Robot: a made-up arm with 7 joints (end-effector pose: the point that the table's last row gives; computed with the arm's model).
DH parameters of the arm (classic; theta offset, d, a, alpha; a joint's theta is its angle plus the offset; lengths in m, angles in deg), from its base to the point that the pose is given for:
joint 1: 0 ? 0 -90
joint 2: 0 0 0 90
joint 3: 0 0.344 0.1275 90
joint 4: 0 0 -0.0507 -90
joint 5: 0 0.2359 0 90
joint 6: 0 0 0.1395 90
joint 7: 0 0 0 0
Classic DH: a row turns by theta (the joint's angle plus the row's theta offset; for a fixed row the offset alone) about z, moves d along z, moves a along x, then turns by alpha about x.
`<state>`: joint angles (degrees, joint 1 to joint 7).
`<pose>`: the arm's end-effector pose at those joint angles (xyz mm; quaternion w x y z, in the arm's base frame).
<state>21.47 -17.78 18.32 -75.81 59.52 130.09 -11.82</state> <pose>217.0 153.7 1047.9 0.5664 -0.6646 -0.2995 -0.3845</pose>
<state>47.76 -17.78 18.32 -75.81 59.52 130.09 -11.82</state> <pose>126.5 233.9 1047.9 0.6390 -0.5790 -0.4427 -0.2456</pose>
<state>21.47 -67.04 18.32 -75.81 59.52 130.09 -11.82</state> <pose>-310.9 -54.0 1024.5 0.5001 -0.3686 -0.4332 -0.6529</pose>
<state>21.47 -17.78 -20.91 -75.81 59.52 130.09 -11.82</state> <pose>271.8 -138.1 1030.0 0.4853 -0.6821 -0.0117 -0.5469</pose>
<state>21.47 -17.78 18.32 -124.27 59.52 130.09 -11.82</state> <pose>320.5 204.1 779.4 0.4258 -0.8855 -0.1658 -0.0849</pose>
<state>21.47 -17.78 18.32 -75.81 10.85 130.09 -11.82</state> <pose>159.8 189.3 1078.4 0.1897 -0.7257 -0.3671 -0.5501</pose>
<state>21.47 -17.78 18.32 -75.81 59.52 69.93 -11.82</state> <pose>189.8 277.8 989.5 0.4115 -0.7055 -0.5765 0.0241</pose>
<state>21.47 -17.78 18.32 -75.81 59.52 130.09 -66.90</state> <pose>217.0 153.7 1047.9 0.3245 -0.4508 -0.5728 -0.6028</pose>
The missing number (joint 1, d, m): 0.4176
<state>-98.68 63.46 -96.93 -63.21 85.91 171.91 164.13</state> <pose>-363.1 -329.3 804.7 0.1102 0.6403 0.0821 -0.7557</pose>
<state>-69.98 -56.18 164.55 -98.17 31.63 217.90 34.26</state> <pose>-57.4 551.1 451.9 0.4561 -0.7889 -0.2676 -0.3130</pose>
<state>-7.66 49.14 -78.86 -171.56 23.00 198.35 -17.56</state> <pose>98.4 -346.4 525.7 0.4250 0.6748 -0.5686 -0.2018</pose>
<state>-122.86 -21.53 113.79 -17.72 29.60 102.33 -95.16</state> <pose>305.1 178.4 1069.2 0.3805 0.4267 0.6995 0.4288</pose>
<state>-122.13 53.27 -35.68 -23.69 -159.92 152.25 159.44</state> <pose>-463.4 -464.7 552.0 0.9103 0.2576 -0.2946 0.1349</pose>
